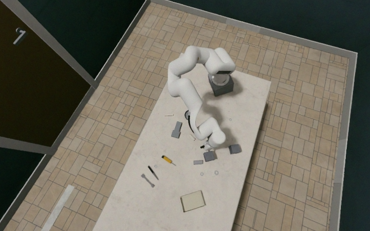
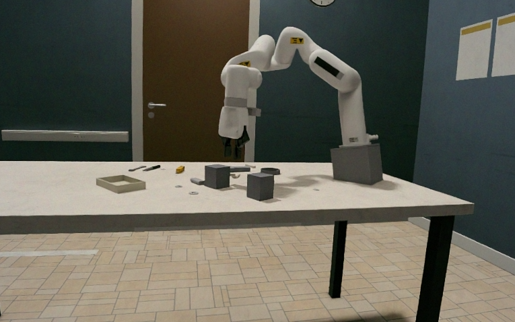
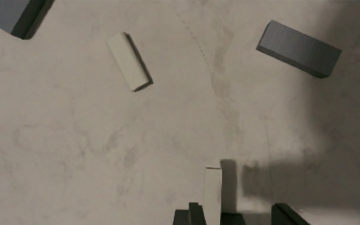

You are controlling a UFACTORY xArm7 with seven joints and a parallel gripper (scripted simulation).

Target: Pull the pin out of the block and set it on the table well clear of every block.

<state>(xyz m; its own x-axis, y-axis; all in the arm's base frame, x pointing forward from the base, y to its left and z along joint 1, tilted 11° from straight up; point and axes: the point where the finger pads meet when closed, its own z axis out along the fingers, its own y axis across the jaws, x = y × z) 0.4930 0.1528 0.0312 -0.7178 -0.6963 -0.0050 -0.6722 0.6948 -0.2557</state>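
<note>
Now: hand 8 cm above the pale piece and 2 cm short of it. The rest, counted from my hand: shallow tray: 36 cm ahead, 11 cm below, 6 cm to the left; grey cylinder: 12 cm ahead, 11 cm below, 2 cm to the right.
</note>
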